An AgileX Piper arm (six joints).
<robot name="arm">
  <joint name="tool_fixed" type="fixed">
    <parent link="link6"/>
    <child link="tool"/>
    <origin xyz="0 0 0" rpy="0 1.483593 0"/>
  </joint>
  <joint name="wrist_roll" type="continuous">
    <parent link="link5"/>
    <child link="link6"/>
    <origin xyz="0.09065 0 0.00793"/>
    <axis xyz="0.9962 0 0.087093"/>
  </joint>
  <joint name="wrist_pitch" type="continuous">
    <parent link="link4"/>
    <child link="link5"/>
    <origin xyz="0 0 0"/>
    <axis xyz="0 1 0"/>
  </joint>
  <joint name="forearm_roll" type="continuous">
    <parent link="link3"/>
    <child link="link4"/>
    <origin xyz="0.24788 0 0.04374"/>
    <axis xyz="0.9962 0 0.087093"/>
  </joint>
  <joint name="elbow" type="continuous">
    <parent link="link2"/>
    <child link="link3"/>
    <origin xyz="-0.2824 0 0.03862"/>
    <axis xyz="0 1 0"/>
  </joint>
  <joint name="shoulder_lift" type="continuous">
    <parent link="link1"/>
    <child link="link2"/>
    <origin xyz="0 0 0"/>
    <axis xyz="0 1 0"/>
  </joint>
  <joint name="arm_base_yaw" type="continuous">
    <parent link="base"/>
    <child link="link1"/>
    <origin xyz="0 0 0.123"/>
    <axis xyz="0 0 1"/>
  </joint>
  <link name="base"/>
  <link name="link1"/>
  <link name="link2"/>
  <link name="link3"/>
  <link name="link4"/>
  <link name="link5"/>
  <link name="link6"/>
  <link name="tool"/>
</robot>
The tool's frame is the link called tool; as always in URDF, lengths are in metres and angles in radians. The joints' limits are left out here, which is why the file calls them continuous.
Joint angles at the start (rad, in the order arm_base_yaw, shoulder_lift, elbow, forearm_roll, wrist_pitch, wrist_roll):
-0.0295, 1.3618, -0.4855, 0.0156, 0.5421, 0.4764
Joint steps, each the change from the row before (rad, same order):
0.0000, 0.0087, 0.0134, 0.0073, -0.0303, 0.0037
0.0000, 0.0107, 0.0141, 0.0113, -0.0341, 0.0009
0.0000, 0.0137, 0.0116, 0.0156, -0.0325, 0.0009
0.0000, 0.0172, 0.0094, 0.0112, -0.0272, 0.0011
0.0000, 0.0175, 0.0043, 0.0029, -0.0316, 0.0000
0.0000, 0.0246, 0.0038, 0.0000, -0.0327, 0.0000
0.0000, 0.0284, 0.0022, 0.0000, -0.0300, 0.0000
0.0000, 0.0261, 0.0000, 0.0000, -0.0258, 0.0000
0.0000, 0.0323, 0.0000, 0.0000, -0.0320, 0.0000
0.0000, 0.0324, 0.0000, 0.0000, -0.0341, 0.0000
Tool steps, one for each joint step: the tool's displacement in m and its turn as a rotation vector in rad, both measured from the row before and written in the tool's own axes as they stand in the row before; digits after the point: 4 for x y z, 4 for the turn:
0.0013, -0.0004, 0.0036, -0.0067, -0.0058, 0.0102
0.0014, -0.0003, 0.0040, -0.0085, -0.0061, 0.0112
0.0010, -0.0001, 0.0042, -0.0087, -0.0036, 0.0153
0.0009, -0.0003, 0.0045, -0.0033, 0.0010, 0.0119
-0.0008, 0.0003, 0.0038, -0.0045, -0.0088, 0.0032
-0.0008, 0.0001, 0.0051, -0.0005, -0.0046, 0.0007
-0.0007, 0.0001, 0.0057, 0.0019, -0.0004, 0.0006
-0.0009, 0.0003, 0.0050, 0.0015, -0.0005, 0.0005
-0.0010, 0.0002, 0.0062, 0.0019, -0.0007, 0.0006
-0.0010, 0.0002, 0.0063, 0.0010, -0.0025, 0.0005

